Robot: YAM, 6 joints.
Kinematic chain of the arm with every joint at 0, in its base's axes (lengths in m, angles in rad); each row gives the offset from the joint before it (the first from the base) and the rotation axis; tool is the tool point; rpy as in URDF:
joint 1: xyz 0 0 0.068 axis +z
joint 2: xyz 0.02 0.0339 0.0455 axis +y
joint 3: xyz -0.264 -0.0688 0 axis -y
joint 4: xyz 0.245 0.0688 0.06 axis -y
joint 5: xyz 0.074 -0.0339 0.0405 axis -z
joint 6: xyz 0.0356 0 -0.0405 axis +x
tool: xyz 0 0 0 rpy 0 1.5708 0
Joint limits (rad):
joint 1: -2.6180..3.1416
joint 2: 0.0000..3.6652
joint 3: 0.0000..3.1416
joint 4: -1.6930..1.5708
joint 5: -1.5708..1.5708
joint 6: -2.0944..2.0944
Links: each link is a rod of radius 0.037 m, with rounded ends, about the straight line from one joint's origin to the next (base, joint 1, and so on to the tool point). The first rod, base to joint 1, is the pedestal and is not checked.
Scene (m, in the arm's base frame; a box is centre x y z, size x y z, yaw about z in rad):
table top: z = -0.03
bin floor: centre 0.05 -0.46 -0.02 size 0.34 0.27 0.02 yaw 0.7
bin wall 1: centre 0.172 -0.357 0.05 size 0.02 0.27 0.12 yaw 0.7
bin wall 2: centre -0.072 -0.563 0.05 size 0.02 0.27 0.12 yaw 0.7
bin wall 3: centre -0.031 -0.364 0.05 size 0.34 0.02 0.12 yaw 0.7
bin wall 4: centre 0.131 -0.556 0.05 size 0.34 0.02 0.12 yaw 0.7
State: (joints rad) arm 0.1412 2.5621 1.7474 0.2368 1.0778 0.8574
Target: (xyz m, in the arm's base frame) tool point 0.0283 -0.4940 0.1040
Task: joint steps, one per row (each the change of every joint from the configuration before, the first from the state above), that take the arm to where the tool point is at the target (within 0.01 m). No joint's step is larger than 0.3 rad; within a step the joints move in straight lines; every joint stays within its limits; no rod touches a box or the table.
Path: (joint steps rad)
1: -0.2699 -0.1694 0.1304 -0.1501 0.1066 -0.0361
2: -0.2698 -0.1693 0.1304 -0.1500 0.1066 -0.0361
3: -0.2699 -0.1694 0.1305 -0.1501 0.1066 -0.0360
4: -0.2596 0.1106 -0.1912 0.1325 -0.0759 0.0360
5: -0.2597 0.1106 -0.1912 0.1326 -0.0759 0.0361
6: -0.2596 0.1106 -0.1912 0.1325 -0.0759 0.0361

